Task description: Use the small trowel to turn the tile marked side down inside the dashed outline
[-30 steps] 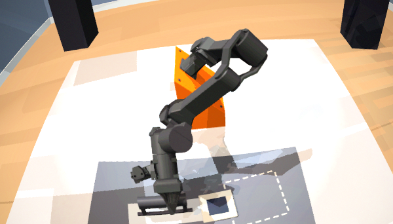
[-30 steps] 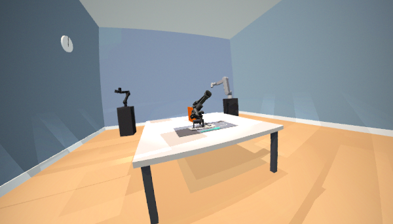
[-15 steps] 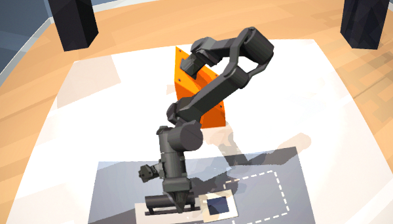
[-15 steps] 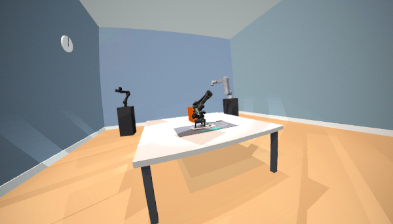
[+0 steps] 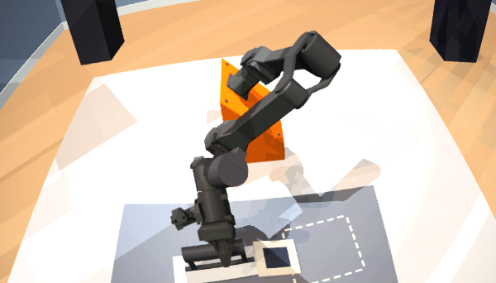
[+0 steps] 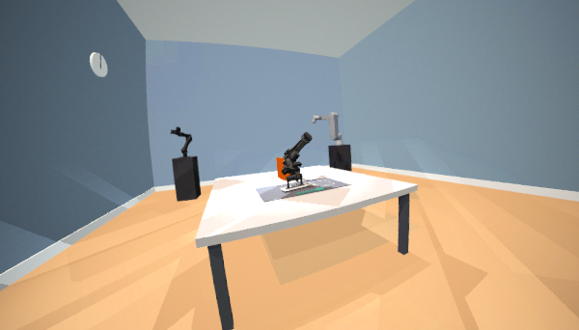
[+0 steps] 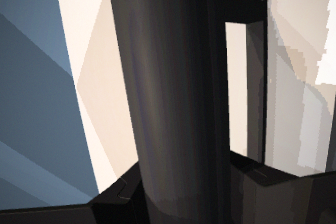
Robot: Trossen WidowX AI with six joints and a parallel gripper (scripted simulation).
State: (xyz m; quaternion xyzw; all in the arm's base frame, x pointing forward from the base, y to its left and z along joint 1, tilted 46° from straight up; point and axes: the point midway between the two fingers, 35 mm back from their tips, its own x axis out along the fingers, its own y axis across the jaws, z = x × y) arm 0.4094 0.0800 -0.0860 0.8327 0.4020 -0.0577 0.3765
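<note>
Now: gripper tip 5 cm past the mat, 3 cm to the right of it and 8 cm above it. From my gripper tip the other things lie so: white tile (4 cm behind, 9 cm to the left, 5 cm below); then trowel (3 cm behind, 1 cm below).
</note>
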